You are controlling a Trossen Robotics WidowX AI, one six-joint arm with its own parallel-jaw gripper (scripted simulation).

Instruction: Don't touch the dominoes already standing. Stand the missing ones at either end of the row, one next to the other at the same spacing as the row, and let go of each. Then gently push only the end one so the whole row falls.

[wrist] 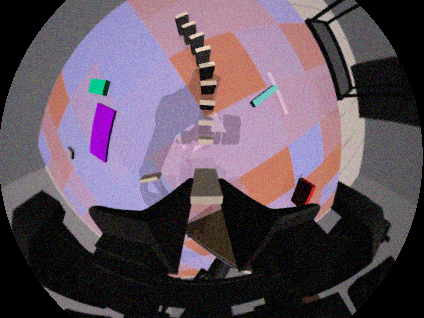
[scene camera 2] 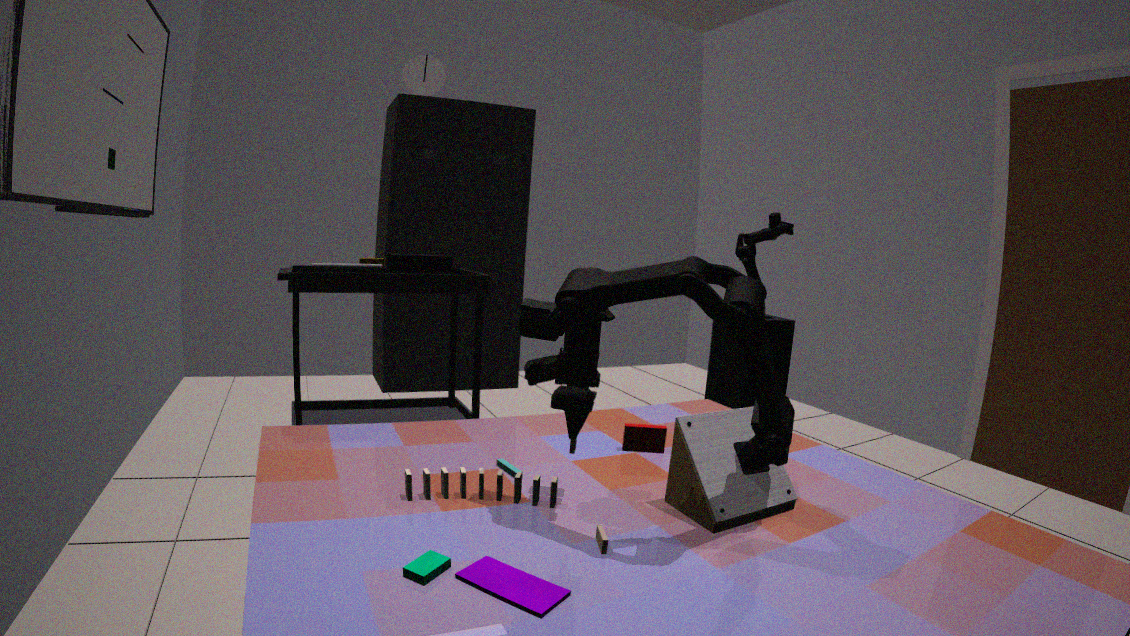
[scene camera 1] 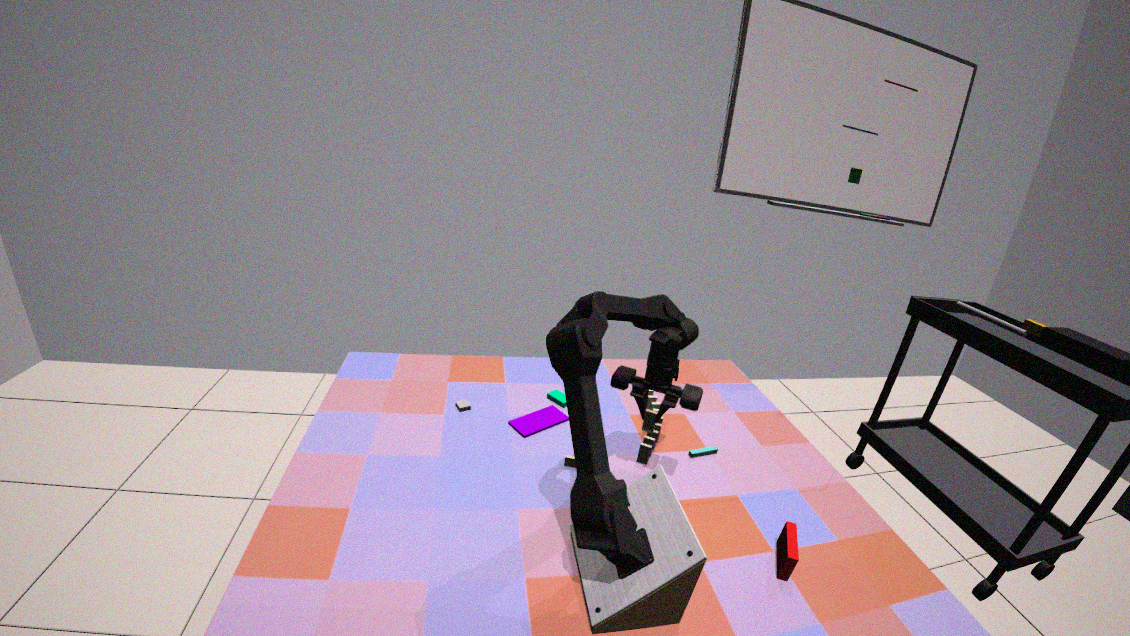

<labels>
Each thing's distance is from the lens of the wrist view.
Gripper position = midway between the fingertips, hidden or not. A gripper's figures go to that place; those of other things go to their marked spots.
my gripper (wrist: 205, 182): 0.10 m
purple plate (wrist: 105, 117): 0.32 m
</labels>
